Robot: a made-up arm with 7 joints.
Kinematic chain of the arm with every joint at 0, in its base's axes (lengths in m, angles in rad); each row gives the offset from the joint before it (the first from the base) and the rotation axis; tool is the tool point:
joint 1: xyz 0 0 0.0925 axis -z
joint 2: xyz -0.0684 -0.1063 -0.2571 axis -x
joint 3: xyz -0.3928 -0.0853 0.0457 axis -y
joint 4: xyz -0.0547 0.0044 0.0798 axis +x
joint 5: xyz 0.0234 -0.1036 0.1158 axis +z
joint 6: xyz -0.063 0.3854 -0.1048 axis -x
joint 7: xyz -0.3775 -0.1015 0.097 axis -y
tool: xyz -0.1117 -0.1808 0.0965
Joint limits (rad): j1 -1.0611..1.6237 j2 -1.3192..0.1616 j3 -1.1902..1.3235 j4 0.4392..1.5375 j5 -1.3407..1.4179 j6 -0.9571..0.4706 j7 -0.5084..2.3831
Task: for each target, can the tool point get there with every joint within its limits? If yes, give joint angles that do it. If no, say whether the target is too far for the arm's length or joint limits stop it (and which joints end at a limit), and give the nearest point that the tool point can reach.
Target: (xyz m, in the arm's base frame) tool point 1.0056 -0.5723 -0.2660
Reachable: no: joint limits stop it (at a limit: joint 1, joint 3, joint 6) | nearest point 0.6110 -0.5602 -0.2322 | short by 0.396 m
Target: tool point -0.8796 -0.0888 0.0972
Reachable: yes | joints 0.0455 -1.0452 0.6516 0.6191 -1.0563 -0.5522 -0.0844
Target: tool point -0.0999 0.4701 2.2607
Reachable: no: too far | nearest point -0.1932 0.4730 0.6234 | short by 1.640 m
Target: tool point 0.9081 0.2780 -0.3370
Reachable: no: joint limits stop it (at a limit: joint 1, joint 2, joint 6) | nearest point 0.5131 0.3500 -0.2915 | short by 0.404 m
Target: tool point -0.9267 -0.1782 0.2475
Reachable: yes | joints 0.2515 -0.4202 -0.2818 1.0063 -0.4342 -0.1810 0.0073
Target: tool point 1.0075 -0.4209 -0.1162
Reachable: no: joint limits stop it (at a limit: joint 1, joint 3, joint 6) | nearest point 0.6100 -0.4602 -0.1324 | short by 0.400 m
